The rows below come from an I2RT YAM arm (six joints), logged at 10 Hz.
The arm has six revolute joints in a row. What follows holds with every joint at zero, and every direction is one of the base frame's.
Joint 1 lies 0.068 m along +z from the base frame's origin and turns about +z.
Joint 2 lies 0.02 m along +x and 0.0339 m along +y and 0.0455 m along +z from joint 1 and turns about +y.
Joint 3 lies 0.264 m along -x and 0.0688 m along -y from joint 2 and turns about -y.
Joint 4 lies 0.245 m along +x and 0.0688 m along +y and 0.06 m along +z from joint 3 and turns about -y.
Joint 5 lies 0.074 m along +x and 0.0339 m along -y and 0.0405 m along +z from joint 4 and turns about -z.
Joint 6 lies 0.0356 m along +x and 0.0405 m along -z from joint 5 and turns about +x.
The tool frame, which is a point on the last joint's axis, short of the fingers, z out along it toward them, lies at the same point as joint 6; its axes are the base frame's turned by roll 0, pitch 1.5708 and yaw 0 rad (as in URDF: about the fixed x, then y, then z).
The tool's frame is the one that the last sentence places.
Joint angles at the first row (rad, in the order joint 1, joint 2, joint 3, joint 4, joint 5, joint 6):
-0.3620 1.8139 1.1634 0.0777 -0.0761 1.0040
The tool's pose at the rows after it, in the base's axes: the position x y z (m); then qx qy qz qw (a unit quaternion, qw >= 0):
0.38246 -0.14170 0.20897 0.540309 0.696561 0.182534 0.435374
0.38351 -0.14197 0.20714 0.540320 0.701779 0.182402 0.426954
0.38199 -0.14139 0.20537 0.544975 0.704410 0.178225 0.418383
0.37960 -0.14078 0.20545 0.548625 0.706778 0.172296 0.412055
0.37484 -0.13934 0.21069 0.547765 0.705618 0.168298 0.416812
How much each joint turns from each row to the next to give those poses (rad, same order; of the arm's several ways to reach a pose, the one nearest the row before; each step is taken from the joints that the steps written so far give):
0.0000 0.0060 0.0109 -0.0218 -0.0065 -0.0024
-0.0004 0.0081 0.0095 -0.0197 -0.0078 -0.0045
0.0004 -0.0012 -0.0009 -0.0215 0.0044 0.0016
0.0000 -0.0071 -0.0020 -0.0230 0.0077 -0.0016
0.0000 -0.0261 -0.0130 -0.0061 0.0095 -0.0044

